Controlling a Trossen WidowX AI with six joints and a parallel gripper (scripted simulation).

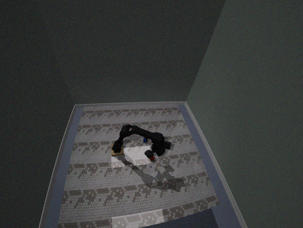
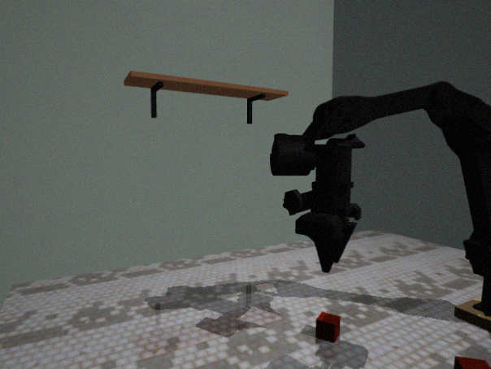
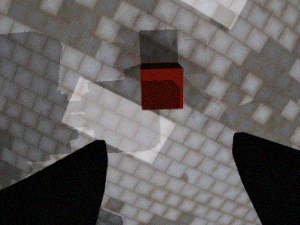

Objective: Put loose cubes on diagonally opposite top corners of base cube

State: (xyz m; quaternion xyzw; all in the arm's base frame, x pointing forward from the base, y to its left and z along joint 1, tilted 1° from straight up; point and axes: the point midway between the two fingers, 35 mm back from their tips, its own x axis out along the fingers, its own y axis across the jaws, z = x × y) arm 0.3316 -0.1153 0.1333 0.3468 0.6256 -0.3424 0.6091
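Right now the red cube is 30 mm behind my gripper tip, 220 mm to the left of it and 70 mm below it. Round my gripper tip: blue base cube (40 mm behind, 200 mm to the left, 110 mm below).
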